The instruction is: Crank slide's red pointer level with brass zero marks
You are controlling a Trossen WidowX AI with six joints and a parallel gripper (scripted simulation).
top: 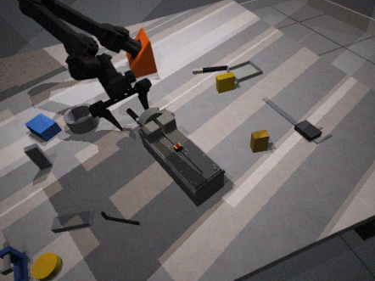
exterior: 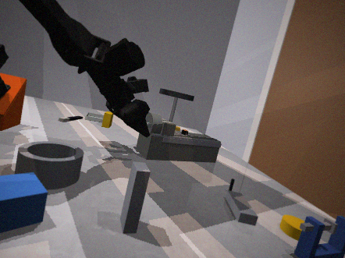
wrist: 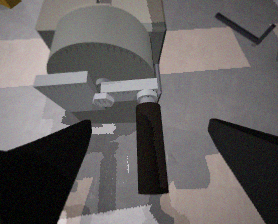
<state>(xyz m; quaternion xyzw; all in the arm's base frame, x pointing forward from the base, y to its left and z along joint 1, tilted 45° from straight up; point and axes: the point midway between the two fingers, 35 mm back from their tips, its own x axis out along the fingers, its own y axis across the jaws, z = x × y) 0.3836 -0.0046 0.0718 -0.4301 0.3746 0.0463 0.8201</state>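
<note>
My gripper tip is 2 cm past the dark crank handle and 2 cm below it. Round my gripper tip: black hex key (24 cm ahead, 10 cm to the right, 6 cm below); blue block (15 cm behind, 32 cm to the right, 6 cm below); red pointer (14 cm ahead, 10 cm to the left, 1 cm above).
</note>
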